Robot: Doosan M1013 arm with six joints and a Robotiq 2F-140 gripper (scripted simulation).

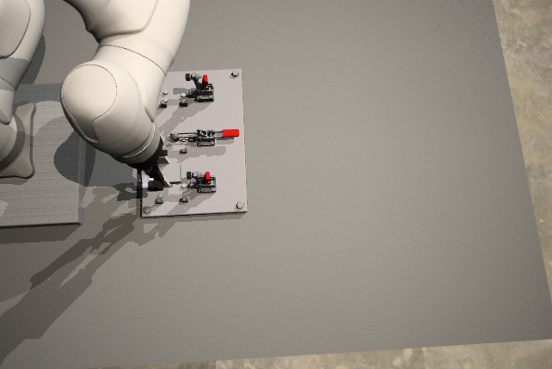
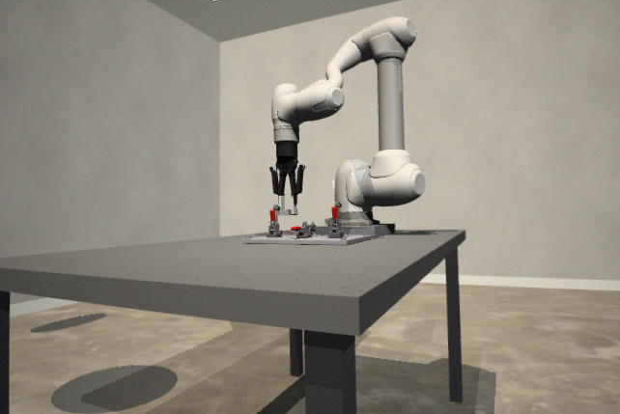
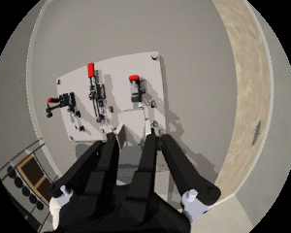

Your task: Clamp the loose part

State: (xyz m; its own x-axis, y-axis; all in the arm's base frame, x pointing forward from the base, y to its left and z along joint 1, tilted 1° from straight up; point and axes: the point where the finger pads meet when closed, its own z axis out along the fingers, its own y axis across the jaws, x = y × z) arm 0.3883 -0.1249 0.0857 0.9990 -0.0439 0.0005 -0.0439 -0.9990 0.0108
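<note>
My gripper is now 8 cm short of the toggle clamp, 6 cm above it and 1 cm to the left of it. Also, from my hand: light grey fixture plate (11 cm below, 10 cm to the left, 6 cm ahead); flat grey part (3 cm below).
</note>
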